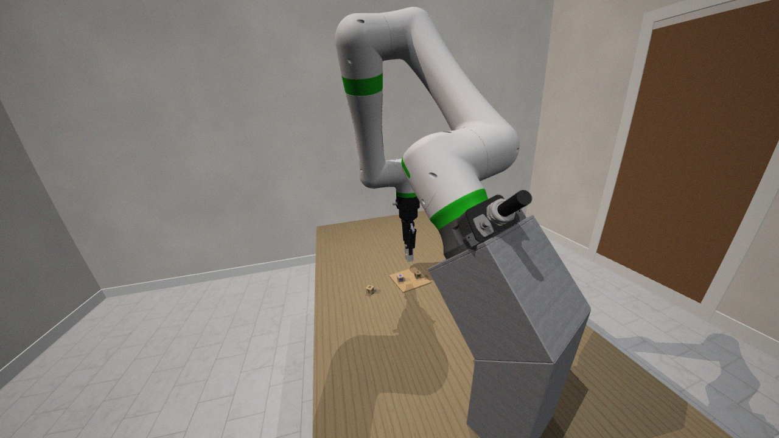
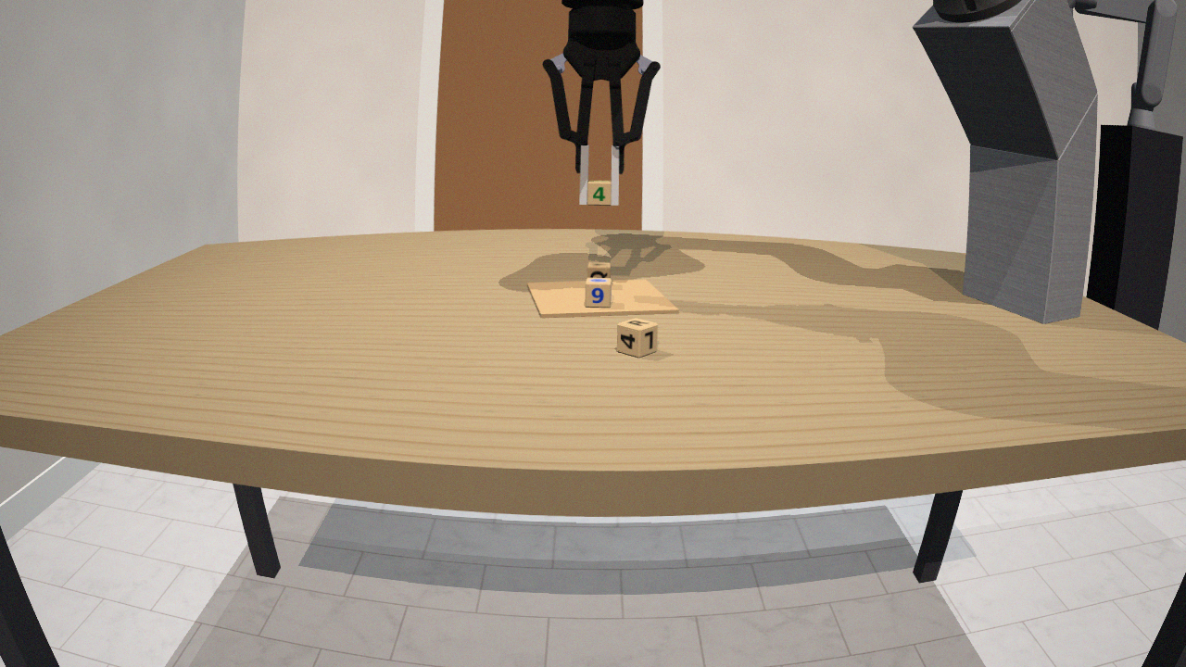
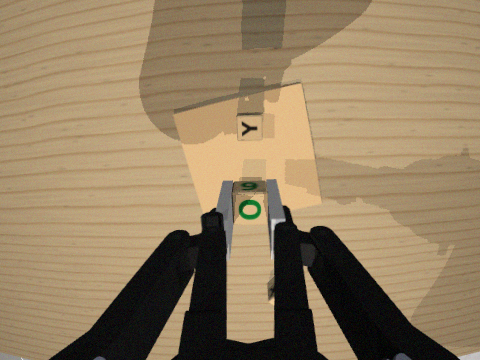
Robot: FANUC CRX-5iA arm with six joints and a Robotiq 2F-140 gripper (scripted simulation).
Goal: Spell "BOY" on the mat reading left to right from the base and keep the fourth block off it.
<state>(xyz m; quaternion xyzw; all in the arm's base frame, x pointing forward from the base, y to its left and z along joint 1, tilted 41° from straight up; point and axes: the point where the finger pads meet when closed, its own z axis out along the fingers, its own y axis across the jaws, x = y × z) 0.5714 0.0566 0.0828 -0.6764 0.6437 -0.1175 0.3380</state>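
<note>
My hand is 14 cm above the tan mat. From my hand the other things lie so: block 1 cm behind, 4 cm to the left, 12 cm below.
</note>
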